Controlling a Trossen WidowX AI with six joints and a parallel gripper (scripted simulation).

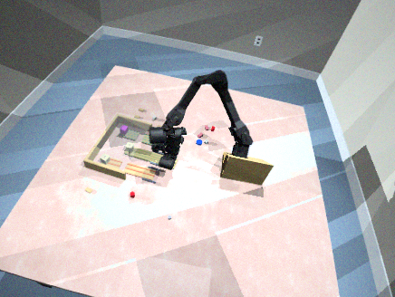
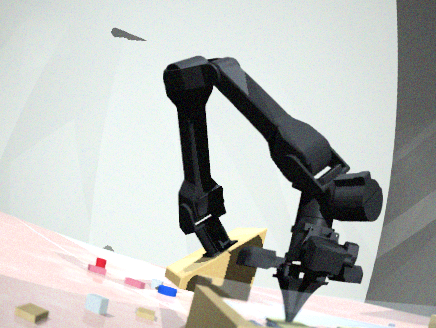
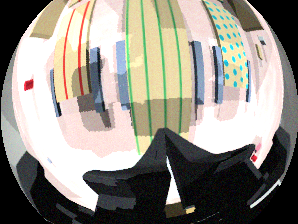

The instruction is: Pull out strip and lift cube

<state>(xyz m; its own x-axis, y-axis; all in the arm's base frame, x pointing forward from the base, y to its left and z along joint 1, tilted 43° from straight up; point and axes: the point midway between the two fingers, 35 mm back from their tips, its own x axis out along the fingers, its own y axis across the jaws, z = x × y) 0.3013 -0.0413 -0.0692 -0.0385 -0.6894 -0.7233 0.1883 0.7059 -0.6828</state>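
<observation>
Now: gripper tip 9 cm short of the green-striped strip and 2 cm to the left of it. Also, from my gripper tip: dotted strip 9 cm ahead, 12 cm to the right; then orange-striped strip 13 cm ahead, 7 cm to the left; then blue puck 13 cm behind, 15 cm to the right.
</observation>
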